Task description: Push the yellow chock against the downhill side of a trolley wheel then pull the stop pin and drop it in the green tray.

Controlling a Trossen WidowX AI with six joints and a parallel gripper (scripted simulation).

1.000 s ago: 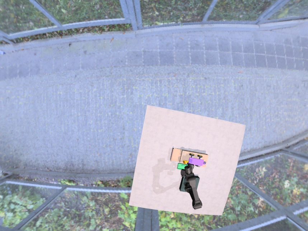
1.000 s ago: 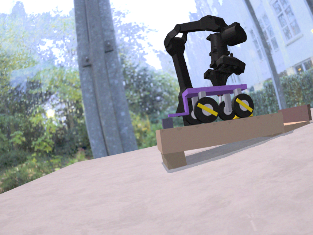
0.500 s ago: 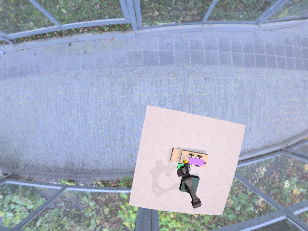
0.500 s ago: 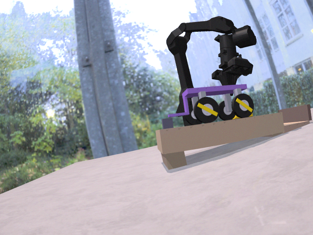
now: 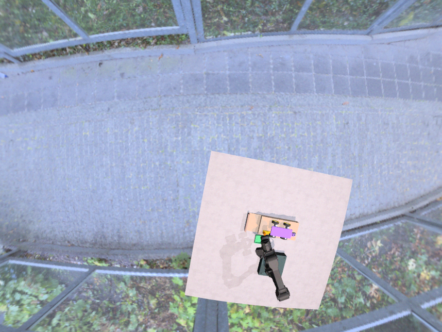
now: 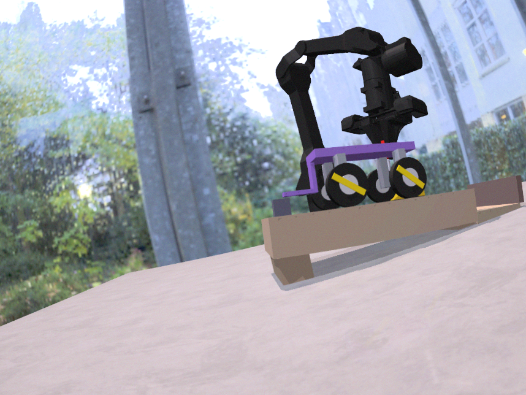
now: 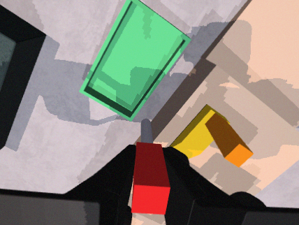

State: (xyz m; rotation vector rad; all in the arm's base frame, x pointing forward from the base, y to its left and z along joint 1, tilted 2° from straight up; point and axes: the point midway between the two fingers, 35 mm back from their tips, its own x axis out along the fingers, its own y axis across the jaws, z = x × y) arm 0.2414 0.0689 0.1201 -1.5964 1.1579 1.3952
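My gripper tip is now right at the red-headed stop pin. Also, from my gripper tip: green tray 3 cm behind, 14 cm below; tan ramp 9 cm ahead, 11 cm to the right, 9 cm below; purple trolley 9 cm ahead, 11 cm to the right, 3 cm below.
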